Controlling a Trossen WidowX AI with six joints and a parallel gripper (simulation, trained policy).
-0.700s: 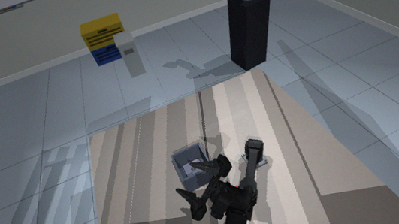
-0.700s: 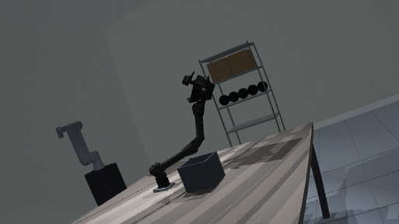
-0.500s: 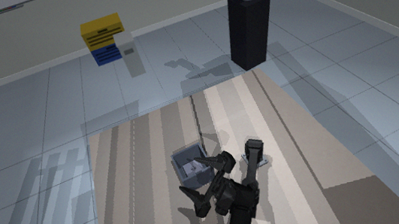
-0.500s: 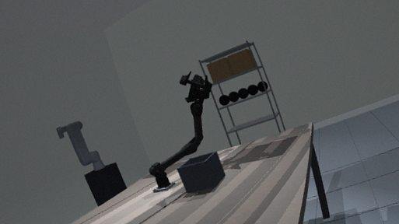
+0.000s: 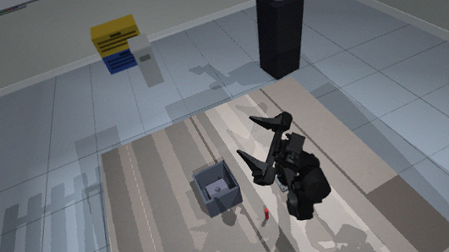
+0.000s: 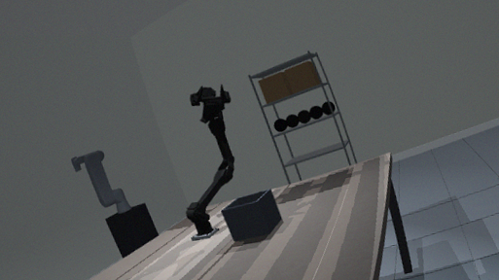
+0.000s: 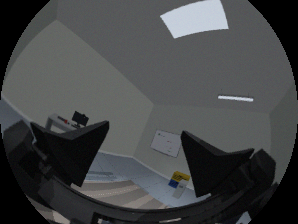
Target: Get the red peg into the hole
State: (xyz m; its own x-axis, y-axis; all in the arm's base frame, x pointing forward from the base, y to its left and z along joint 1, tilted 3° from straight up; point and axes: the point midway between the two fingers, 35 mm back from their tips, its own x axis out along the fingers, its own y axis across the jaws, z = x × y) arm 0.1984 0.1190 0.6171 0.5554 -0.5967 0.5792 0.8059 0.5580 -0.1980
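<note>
Now: gripper tip 60 mm past the red peg, 20 mm to the left of it and 600 mm above it.
</note>
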